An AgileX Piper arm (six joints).
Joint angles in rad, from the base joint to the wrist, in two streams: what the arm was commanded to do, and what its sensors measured. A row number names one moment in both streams.
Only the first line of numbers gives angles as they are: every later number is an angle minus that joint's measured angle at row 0.
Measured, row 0:
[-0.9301 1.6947 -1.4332 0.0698 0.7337 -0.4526]
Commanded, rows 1 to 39:
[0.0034 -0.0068 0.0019 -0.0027 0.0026 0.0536]
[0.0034 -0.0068 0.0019 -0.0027 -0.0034 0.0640]
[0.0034 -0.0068 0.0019 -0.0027 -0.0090 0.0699]
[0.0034 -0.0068 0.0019 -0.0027 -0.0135 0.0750]
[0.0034 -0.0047 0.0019 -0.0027 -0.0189 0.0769]
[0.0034 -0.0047 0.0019 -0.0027 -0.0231 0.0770]
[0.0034 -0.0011 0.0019 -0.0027 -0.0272 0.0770]
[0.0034 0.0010 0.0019 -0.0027 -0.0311 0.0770]
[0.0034 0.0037 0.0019 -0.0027 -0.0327 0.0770]
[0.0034 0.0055 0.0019 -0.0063 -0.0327 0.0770]
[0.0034 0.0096 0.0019 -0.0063 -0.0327 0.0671]
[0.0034 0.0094 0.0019 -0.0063 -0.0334 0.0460]
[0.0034 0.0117 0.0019 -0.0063 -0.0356 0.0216]
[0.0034 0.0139 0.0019 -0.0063 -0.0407 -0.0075]
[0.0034 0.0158 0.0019 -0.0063 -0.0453 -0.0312]
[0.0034 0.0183 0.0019 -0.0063 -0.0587 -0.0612]
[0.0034 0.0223 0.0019 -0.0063 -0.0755 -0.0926]
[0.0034 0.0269 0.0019 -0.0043 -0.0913 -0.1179]
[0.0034 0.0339 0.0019 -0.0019 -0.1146 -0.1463]
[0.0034 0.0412 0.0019 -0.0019 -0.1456 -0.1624]
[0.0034 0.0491 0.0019 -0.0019 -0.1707 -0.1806]
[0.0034 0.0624 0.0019 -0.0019 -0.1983 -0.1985]
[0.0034 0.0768 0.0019 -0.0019 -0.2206 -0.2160]
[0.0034 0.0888 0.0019 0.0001 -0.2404 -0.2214]
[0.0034 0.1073 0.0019 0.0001 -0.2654 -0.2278]
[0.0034 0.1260 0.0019 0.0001 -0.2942 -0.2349]
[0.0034 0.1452 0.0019 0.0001 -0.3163 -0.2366]
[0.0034 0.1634 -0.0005 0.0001 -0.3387 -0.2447]
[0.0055 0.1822 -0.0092 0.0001 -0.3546 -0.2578]
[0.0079 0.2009 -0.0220 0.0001 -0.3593 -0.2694]
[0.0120 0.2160 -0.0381 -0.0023 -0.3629 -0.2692]
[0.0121 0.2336 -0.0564 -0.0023 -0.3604 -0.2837]
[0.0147 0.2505 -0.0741 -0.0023 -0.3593 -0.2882]
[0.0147 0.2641 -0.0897 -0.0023 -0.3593 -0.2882]
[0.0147 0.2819 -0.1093 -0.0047 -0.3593 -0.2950]
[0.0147 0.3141 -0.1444 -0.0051 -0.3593 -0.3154]
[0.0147 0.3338 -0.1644 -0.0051 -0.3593 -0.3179]
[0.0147 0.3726 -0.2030 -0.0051 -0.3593 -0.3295]
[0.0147 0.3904 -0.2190 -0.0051 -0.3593 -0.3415]
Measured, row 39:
[0.0116 0.3303 -0.1577 -0.0018 -0.3459 -0.3071]
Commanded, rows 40 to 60:
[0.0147 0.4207 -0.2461 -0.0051 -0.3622 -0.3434]
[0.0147 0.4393 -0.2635 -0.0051 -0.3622 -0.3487]
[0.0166 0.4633 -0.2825 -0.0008 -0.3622 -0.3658]
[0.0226 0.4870 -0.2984 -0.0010 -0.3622 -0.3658]
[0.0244 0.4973 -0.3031 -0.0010 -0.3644 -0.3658]
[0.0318 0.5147 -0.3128 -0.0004 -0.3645 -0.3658]
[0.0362 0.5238 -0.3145 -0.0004 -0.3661 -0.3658]
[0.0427 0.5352 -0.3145 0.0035 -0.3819 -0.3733]
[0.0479 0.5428 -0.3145 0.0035 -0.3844 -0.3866]
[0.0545 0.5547 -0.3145 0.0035 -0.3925 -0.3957]
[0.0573 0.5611 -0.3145 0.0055 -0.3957 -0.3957]
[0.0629 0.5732 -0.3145 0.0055 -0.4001 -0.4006]
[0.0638 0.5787 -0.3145 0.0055 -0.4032 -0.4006]
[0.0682 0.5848 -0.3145 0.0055 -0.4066 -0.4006]
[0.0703 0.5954 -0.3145 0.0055 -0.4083 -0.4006]
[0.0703 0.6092 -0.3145 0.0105 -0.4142 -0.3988]
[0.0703 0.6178 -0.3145 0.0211 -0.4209 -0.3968]
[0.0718 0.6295 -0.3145 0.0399 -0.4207 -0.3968]
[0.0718 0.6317 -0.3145 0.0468 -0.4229 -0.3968]
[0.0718 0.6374 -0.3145 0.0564 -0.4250 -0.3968]
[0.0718 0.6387 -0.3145 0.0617 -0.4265 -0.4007]
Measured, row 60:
[0.0691 0.6336 -0.3085 0.0345 -0.4057 -0.3934]
